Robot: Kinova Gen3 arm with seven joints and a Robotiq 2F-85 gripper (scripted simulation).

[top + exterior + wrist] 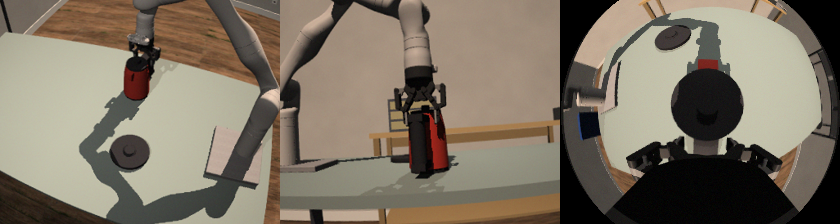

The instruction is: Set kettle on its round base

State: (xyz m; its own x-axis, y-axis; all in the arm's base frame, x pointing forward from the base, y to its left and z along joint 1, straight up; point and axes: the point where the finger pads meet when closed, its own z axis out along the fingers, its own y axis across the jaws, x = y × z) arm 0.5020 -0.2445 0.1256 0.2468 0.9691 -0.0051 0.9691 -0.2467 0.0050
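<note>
My gripper is now 10 mm short of the red kettle, 30 mm to the right of it and 50 mm above it. Also, from my hand: round dark base (50 mm behind, 370 mm to the left, 130 mm below).
</note>
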